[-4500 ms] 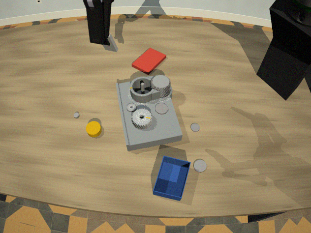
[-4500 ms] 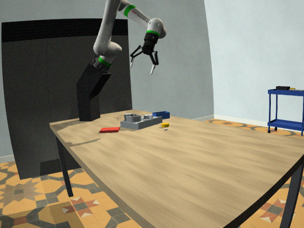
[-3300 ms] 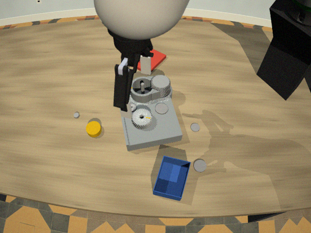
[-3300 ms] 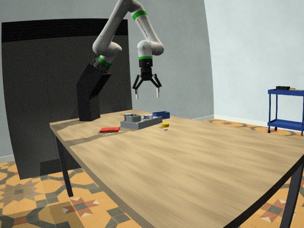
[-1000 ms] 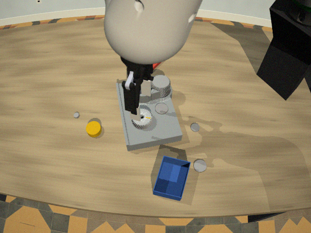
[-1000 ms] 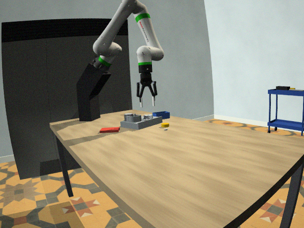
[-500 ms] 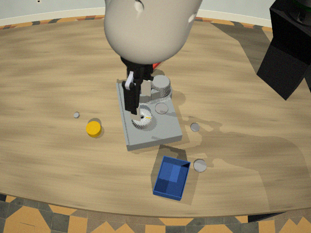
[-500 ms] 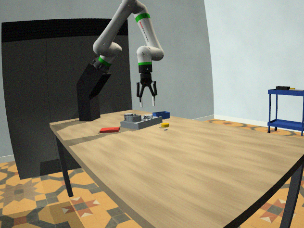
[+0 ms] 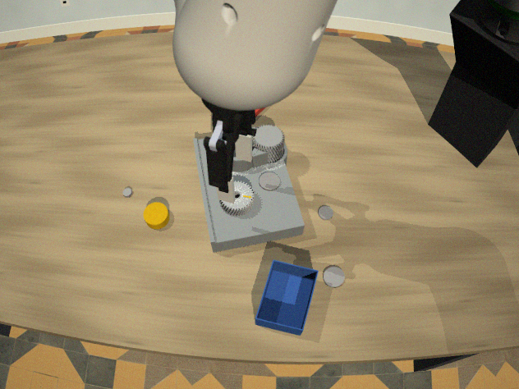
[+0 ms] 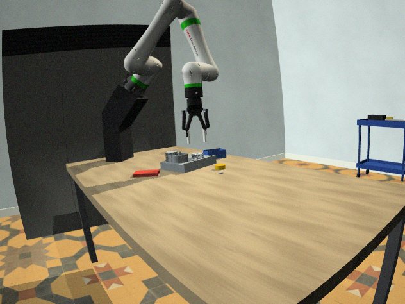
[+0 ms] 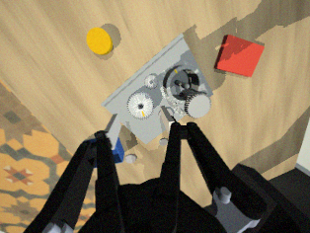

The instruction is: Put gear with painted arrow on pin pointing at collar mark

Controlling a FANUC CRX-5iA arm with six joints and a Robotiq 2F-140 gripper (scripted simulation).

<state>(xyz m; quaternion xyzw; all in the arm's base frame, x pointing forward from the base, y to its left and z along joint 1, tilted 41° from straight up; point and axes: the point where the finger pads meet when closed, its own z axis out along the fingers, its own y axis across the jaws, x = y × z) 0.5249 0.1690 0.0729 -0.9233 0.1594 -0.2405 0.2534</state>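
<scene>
Now: hand 90 mm above the gear. Also, from my hand: blue bin: 170 mm to the left, 130 mm below, 110 mm behind; then yellow puck: 160 mm ahead, 130 mm below, 30 mm to the left; then small grey disc: 240 mm ahead, 140 mm below, 20 mm to the right.
</scene>
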